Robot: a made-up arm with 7 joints. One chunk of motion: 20 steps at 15 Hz.
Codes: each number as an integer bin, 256 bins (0 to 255) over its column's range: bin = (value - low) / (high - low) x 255, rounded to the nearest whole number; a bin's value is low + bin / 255 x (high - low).
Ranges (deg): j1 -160..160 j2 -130..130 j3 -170.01..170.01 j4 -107..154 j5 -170.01..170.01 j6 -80.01..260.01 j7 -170.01..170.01
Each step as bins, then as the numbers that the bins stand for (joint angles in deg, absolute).
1 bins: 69 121 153 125 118 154 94
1 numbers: -73.41 -6.63 34.00 20.94 -12.67 125.34 -44.67
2 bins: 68 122 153 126 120 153 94
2 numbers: -74.67 -5.61 34.00 21.96 -10.00 124.00 -44.67
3 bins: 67 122 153 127 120 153 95
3 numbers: -75.92 -5.61 34.00 22.99 -10.00 124.00 -43.34
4 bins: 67 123 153 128 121 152 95
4 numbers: -75.92 -4.59 34.00 24.01 -8.67 122.67 -43.34
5 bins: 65 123 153 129 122 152 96
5 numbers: -78.43 -4.59 34.00 25.04 -7.33 122.67 -42.00
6 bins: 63 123 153 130 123 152 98
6 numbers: -80.94 -4.59 34.00 26.06 -6.00 122.67 -39.34
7 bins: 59 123 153 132 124 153 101
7 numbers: -85.96 -4.59 34.00 28.11 -4.67 124.00 -35.34
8 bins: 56 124 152 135 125 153 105
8 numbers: -89.73 -3.57 32.67 31.18 -3.33 124.00 -30.00
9 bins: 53 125 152 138 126 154 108
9 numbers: -93.49 -2.55 32.67 34.25 -2.00 125.34 -26.00
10 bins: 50 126 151 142 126 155 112
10 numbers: -97.25 -1.53 31.34 38.34 -2.00 126.67 -20.67
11 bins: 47 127 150 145 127 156 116
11 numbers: -101.02 -0.51 30.00 41.41 -0.67 128.00 -15.33
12 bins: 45 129 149 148 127 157 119
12 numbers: -103.53 1.53 28.67 44.48 -0.67 129.34 -11.33
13 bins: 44 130 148 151 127 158 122
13 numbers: -104.78 2.55 27.33 47.55 -0.67 130.67 -7.33
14 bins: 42 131 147 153 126 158 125
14 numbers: -107.29 3.57 26.00 49.60 -2.00 130.67 -3.33
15 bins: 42 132 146 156 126 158 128
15 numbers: -107.29 4.59 24.67 52.67 -2.00 130.67 0.67
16 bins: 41 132 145 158 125 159 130
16 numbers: -108.55 4.59 23.33 54.72 -3.33 132.00 3.33
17 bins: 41 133 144 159 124 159 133
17 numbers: -108.55 5.61 22.00 55.74 -4.67 132.00 7.33
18 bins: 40 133 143 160 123 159 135
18 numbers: -109.80 5.61 20.67 56.76 -6.00 132.00 10.00
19 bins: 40 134 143 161 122 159 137
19 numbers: -109.80 6.63 20.67 57.79 -7.33 132.00 12.67
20 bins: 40 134 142 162 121 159 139
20 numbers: -109.80 6.63 19.33 58.81 -8.67 132.00 15.33
